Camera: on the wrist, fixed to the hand. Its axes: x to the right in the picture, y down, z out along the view.
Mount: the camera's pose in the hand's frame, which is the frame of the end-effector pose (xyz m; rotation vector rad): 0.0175 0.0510 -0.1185 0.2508 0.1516 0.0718
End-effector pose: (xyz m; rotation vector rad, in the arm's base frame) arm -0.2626 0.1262 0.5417 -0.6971 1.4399 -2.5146
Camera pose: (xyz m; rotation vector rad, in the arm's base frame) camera -0.3382 0.1847 0.4533 -0.4124 1.1378 -2.6753
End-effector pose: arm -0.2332 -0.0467 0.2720 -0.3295 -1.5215 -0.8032
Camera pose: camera -0.1136 -0.0926 0.2952 -0.1332 -1.4402 -0.5602
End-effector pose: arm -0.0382 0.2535 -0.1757 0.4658 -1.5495 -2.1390
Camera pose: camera 0.0169 0.1361 -0.1640 0.6297 -1.7264 -1.8193
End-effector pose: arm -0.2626 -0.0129 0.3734 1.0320 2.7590 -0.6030
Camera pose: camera -0.2409 0.0814 0.4604 -1.2111 -2.6778 0.8709
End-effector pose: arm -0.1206 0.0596 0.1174 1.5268 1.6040 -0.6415
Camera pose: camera -0.0944 0.1730 0.1757 1.8464 1.6188 -0.7231
